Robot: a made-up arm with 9 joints. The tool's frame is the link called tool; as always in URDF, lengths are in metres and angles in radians. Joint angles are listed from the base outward. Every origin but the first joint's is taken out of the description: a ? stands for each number. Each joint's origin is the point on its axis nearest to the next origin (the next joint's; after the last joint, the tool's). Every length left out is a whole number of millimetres.
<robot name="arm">
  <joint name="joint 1" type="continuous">
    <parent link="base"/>
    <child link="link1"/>
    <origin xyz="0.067 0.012 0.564" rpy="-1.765 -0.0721 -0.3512"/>
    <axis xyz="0 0 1"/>
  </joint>
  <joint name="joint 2" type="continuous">
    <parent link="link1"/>
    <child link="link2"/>
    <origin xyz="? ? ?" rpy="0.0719 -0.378 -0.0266"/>
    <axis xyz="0 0 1"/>
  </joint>
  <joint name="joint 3" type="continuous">
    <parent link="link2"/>
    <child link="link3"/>
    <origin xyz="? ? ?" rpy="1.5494 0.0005 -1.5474"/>
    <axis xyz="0 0 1"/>
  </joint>
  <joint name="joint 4" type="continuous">
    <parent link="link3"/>
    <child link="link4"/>
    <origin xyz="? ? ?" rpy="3.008 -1.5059 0"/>
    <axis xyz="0 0 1"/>
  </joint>
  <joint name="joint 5" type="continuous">
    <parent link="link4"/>
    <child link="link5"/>
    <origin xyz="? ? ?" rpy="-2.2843 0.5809 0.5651"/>
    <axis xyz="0 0 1"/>
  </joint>
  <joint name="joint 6" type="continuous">
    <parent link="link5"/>
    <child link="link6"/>
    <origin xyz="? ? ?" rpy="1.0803 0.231 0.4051"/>
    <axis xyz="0 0 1"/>
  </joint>
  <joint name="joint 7" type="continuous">
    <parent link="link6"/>
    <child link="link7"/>
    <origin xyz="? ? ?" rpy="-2.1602 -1.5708 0"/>
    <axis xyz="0 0 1"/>
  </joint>
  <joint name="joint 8" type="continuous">
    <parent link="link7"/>
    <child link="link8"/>
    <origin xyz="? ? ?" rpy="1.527 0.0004 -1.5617"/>
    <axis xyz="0 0 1"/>
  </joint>
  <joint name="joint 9" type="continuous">
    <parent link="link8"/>
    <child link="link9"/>
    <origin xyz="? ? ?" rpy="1.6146 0 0.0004"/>
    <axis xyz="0 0 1"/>
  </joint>
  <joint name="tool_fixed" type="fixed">
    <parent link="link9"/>
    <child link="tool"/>
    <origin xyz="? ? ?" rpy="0 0 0.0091"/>
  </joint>
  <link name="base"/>
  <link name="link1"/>
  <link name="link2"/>
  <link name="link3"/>
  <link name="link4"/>
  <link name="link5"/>
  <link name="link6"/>
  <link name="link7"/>
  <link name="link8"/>
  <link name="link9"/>
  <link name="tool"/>
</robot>
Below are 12 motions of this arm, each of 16 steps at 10 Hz.
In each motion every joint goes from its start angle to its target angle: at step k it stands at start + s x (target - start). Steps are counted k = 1, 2, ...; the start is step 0. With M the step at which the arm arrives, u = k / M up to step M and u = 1 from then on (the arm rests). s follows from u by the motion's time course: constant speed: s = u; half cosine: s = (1 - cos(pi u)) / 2; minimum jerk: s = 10 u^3 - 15 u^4 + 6 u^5.
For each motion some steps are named. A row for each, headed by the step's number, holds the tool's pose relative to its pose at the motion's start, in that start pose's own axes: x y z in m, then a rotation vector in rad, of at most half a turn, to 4 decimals.
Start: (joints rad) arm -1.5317 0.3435 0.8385 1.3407 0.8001 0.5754 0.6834 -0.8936 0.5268
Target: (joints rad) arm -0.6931 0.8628 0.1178 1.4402 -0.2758 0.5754 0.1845 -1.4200 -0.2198
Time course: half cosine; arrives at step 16
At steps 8, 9, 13, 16:
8: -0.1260 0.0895 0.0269 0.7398 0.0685 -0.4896
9: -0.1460 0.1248 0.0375 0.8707 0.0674 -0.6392
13: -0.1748 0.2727 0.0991 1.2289 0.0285 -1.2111
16: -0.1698 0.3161 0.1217 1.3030 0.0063 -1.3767

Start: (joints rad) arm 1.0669 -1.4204 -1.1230 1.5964 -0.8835 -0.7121 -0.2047 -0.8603 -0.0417
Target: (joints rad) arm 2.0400 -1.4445 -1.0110 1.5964 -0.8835 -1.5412 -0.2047 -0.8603 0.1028
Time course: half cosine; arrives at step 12
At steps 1, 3, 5, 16:
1: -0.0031 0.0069 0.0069 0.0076 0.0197 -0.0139
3: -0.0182 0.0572 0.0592 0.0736 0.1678 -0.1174
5: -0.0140 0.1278 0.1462 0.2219 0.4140 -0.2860
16: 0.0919 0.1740 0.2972 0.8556 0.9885 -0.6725

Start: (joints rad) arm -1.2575 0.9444 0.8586 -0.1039 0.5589 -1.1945 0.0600 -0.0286 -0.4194
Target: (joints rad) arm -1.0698 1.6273 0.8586 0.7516 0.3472 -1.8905 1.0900 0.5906 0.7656
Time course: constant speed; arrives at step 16
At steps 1, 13, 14, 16:
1: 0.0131 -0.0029 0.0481 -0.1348 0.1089 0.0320
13: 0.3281 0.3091 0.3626 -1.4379 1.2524 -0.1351
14: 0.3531 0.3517 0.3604 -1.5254 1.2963 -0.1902
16: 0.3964 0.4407 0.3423 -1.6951 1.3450 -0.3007

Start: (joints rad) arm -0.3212 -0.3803 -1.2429 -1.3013 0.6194 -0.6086 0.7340 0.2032 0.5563
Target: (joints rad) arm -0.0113 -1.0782 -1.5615 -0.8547 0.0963 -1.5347 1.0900 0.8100 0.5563
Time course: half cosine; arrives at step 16
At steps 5, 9, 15, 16:
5: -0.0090 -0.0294 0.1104 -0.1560 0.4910 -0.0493
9: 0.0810 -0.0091 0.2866 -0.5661 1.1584 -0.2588
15: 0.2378 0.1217 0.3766 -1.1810 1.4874 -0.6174
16: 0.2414 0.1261 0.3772 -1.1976 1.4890 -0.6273

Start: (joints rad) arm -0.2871 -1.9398 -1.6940 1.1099 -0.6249 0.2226 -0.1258 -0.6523 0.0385
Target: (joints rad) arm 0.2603 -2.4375 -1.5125 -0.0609 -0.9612 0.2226 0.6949 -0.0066 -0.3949
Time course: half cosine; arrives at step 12
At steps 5, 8, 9, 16:
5: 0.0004 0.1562 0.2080 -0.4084 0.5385 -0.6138
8: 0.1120 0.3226 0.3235 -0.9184 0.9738 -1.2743
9: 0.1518 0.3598 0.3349 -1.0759 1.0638 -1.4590
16: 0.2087 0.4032 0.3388 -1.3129 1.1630 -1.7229

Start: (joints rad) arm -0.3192 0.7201 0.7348 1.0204 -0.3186 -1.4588 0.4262 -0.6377 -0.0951
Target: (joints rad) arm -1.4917 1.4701 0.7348 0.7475 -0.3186 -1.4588 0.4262 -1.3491 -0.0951
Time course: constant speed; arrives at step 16
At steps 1, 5, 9, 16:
1: -0.0198 0.0113 0.0060 0.0113 -0.0055 -0.0268
5: -0.0923 0.0658 0.0323 0.0563 -0.0299 -0.1415
9: -0.1519 0.1338 0.0613 0.0989 -0.0599 -0.2696
16: -0.2184 0.2784 0.1143 0.1553 -0.1308 -0.5280

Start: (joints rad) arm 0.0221 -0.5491 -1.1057 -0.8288 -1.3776 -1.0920 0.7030 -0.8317 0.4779
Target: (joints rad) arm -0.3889 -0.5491 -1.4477 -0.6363 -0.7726 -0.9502 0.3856 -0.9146 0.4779
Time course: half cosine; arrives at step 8
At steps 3, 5, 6, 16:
3: 0.0249 0.0252 -0.0737 0.0715 -0.2918 0.0020
5: 0.0879 0.0491 -0.1547 0.1552 -0.6533 0.0618
6: 0.1232 0.0580 -0.1828 0.1915 -0.8027 0.1053
16: 0.1583 0.0660 -0.2041 0.2258 -0.9342 0.1532

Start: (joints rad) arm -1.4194 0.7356 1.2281 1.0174 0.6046 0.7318 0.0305 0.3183 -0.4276
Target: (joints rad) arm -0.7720 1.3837 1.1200 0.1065 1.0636 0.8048 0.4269 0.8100 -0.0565
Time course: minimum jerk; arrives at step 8
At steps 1, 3, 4, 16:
1: 0.0018 0.0028 -0.0021 0.0075 0.0128 -0.0091
3: 0.0288 0.0440 -0.0377 0.1242 0.2316 -0.1510
4: 0.0469 0.0726 -0.0732 0.2185 0.4275 -0.2658
16: 0.0485 0.1120 -0.1691 0.4013 0.8138 -0.4939

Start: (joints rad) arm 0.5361 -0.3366 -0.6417 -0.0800 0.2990 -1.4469 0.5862 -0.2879 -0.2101
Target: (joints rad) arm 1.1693 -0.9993 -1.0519 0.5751 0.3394 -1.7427 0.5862 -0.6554 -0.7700
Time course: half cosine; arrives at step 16
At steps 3, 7, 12, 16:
3: 0.0149 -0.0091 0.0076 -0.0203 -0.0253 0.0344
7: 0.0760 -0.0374 0.0275 -0.0556 -0.1573 0.1598
12: 0.1661 -0.0590 0.0362 0.0106 -0.4135 0.3095
16: 0.1939 -0.0614 0.0357 0.0598 -0.5063 0.3483

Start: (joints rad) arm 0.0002 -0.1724 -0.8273 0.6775 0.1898 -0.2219 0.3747 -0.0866 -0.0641
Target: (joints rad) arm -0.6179 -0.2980 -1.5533 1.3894 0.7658 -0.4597 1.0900 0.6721 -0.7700
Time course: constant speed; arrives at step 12
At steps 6, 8, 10, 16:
6: 0.0775 0.1447 -0.0052 0.1157 0.5045 -0.0437
8: 0.0874 0.1943 0.0023 0.0260 0.7075 -0.0186
10: 0.0884 0.2443 0.0075 -0.1369 0.8947 0.0177
16: 0.0784 0.2940 0.0069 -0.3686 1.0450 0.0600

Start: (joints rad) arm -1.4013 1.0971 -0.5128 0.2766 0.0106 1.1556 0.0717 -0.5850 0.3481
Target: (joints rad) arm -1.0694 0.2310 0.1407 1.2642 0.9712 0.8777 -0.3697 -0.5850 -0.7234
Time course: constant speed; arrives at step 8
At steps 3, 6, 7, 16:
3: 0.0422 0.1196 -0.1018 0.3820 -0.1347 -0.3451
6: 0.0793 0.2362 -0.0708 0.7692 -0.0252 -0.6463
7: 0.0847 0.2599 -0.0365 0.8766 0.0628 -0.7294
16: 0.0866 0.2730 0.0056 0.9647 0.1726 -0.8032

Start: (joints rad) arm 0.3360 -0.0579 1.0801 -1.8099 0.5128 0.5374 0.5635 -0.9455 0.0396
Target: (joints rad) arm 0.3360 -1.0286 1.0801 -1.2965 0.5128 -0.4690 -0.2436 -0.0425 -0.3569
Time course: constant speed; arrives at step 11
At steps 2, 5, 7, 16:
2: 0.0447 -0.0216 0.0891 -0.0127 0.3662 0.0055
5: 0.1480 -0.0284 0.1895 -0.0292 0.9301 -0.0504
7: 0.2296 -0.0281 0.2251 -0.0216 1.3038 -0.1089
16: 0.3828 -0.0449 0.2241 0.0914 2.0129 -0.1974

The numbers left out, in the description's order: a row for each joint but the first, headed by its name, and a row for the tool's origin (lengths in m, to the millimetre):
joint 2: 0.033 -0.057 0
joint 3: 0.034 -0.118 0
joint 4: -0.074 -0.04 0
joint 5: -0.127 0.14 0
joint 6: 0.033 -0.008 0
joint 7: 0.323 0.109 0
joint 8: -0.041 -0.024 0
joint 9: 0.002 -0.117 0
tool: -0.099 -0.094 0

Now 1 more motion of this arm.
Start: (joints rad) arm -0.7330 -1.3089 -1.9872 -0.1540 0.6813 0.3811 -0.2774 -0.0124 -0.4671
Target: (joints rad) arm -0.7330 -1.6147 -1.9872 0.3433 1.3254 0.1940 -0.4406 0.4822 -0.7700
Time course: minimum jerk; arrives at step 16
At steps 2, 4, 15, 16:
2: -0.0014 0.0032 0.0014 0.0041 0.0151 -0.0028
4: -0.0089 0.0207 0.0099 0.0247 0.0985 -0.0173
15: -0.0616 0.1726 0.1649 0.0482 1.0272 -0.0792
16: -0.0616 0.1729 0.1654 0.0479 1.0296 -0.0791

